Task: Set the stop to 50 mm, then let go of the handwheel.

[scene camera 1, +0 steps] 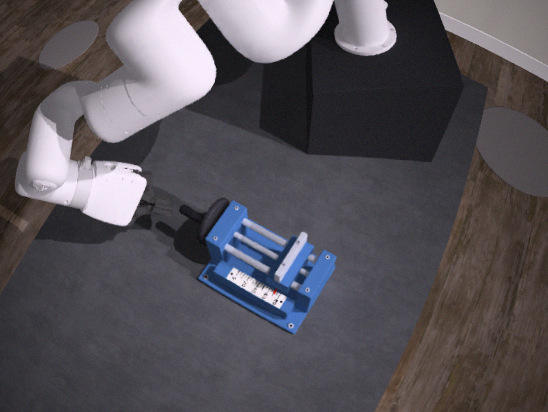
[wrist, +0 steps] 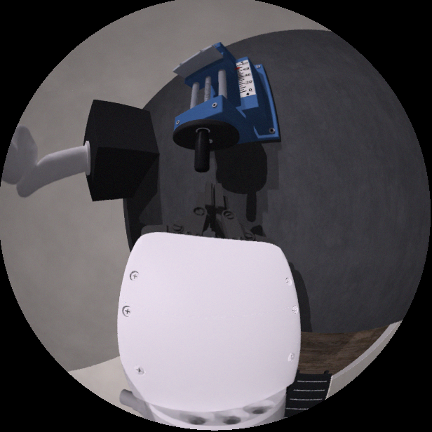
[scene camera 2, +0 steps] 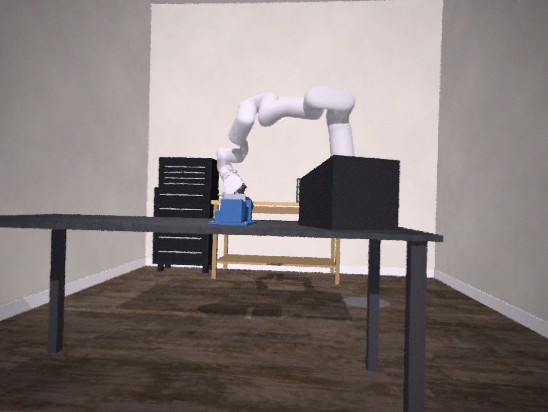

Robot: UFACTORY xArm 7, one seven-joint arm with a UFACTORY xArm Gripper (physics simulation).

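Places are measured from the arm's base along level axes (x ahead, y left, z up), in centimetres.
Pixels of known places: gripper, fingertip midpoint: [scene camera 1: 170, 206]; arm's base, link origin: [scene camera 1: 365, 35].
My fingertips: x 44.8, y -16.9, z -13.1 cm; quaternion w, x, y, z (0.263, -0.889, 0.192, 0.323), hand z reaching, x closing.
Observation:
Ahead of a thing's pixels: the offset from my fingertips to its top centre. "spot": to the spot under its first point. Level surfaces: height alone.
The blue screw-driven device [scene camera 1: 223, 225] [scene camera 2: 232, 211] [wrist: 192, 115] stands on the table. Its stop, a blue block with a pale plate @(dx -0.6, dy +22.9, dz +3.3 cm) [scene camera 1: 291, 256] [wrist: 199, 61], sits on the rods toward the end away from the handwheel. A red pointer @(dx +3.4, dy +22.7, dz -3.4 cm) [scene camera 1: 275, 292] [wrist: 238, 68] is by the white scale @(spot: dx +4.8, dy +18.3, dz -3.6 cm) [scene camera 1: 248, 285] [wrist: 246, 84], near or a little past the 60 mark; the exact reading is too small to tell. The black handwheel @(spot: dx -1.9, dy +8.3, dz +0.1 cm) [scene camera 1: 215, 218] [wrist: 225, 134] has a black handle @(dx -0.2, dy +4.8, dz +2.2 cm) [scene camera 1: 191, 213] [wrist: 202, 155] pointing toward my gripper [scene camera 1: 170, 206] [wrist: 211, 193]. My gripper is shut and empty, just short of the handle's end and apart from it.
The dark table @(dz -9.1 cm) [scene camera 1: 150, 340] [scene camera 2: 125, 223] [wrist: 340, 175] bears the device. The black box [scene camera 1: 380, 120] [scene camera 2: 360, 195] [wrist: 122, 150] under the arm's base stands behind it. A black drawer cabinet [scene camera 2: 182, 185] and a wooden bench [scene camera 2: 280, 259] stand beyond the table.

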